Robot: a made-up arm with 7 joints.
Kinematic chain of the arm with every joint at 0, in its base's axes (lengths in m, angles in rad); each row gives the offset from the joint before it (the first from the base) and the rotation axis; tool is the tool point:
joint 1: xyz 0 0 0.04 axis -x
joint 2: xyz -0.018 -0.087 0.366 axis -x
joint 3: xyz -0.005 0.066 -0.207 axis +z
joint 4: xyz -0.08 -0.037 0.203 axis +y
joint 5: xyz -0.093 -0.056 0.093 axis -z
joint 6: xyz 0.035 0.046 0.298 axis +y
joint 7: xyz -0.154 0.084 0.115 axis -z
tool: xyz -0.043 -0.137 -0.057
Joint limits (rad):
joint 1: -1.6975..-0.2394
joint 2: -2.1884..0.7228
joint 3: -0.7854..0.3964
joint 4: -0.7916..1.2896
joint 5: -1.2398..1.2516
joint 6: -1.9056..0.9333
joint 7: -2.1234..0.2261
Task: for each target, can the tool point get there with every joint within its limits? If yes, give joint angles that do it. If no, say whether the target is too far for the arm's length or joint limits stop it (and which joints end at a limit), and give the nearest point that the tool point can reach.
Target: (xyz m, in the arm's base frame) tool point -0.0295 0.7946 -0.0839
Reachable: no: joint limits stop it (at a limit: joint 1, joint 2, joint 3, joint 5, joint 7) | nearest point 0.0486 0.1552 -0.1927 | short by 0.653 m
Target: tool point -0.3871 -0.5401 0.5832
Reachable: yes | joints -0.6664 0.1705 0.1371 -0.0764 0.0804 -0.1662 0.0485
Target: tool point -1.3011 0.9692 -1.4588
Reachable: no: too far | nearest point -0.4413 -0.0148 -0.5020 | short by 1.620 m
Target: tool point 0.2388 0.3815 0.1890
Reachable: no: joint limits stop it (at a limit: joint 1, joint 2, joint 3, joint 4, joint 6, joint 7) | nearest point 0.2502 0.1367 0.3884 | short by 0.316 m
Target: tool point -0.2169 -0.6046 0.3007
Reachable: yes | joints -0.9775 0.1434 0.1293 -0.0182 -0.3401 -1.4442 -0.5448
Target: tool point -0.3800 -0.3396 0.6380
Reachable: yes | joints -0.8927 0.2471 -0.6795 -0.5382 0.8947 0.2876 -0.9074
